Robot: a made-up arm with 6 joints. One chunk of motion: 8 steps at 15 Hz.
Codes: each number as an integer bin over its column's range. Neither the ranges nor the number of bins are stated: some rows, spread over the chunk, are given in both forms.
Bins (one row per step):
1: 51 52 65 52 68 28
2: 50 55 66 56 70 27
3: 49 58 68 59 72 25
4: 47 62 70 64 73 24
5: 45 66 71 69 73 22
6: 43 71 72 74 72 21
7: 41 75 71 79 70 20
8: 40 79 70 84 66 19
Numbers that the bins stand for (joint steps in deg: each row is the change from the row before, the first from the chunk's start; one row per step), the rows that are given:
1: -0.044 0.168 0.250 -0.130 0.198 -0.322
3: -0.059 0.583 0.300 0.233 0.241 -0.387
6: -0.104 1.483 0.365 1.012 0.241 -0.474
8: -0.127 2.036 0.333 1.531 0.177 -0.517
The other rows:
2: -0.051 0.376 0.267 0.077 0.219 -0.344
4: -0.074 0.860 0.333 0.493 0.252 -0.409
5: -0.089 1.137 0.349 0.752 0.252 -0.452
7: -0.119 1.759 0.349 1.272 0.219 -0.496

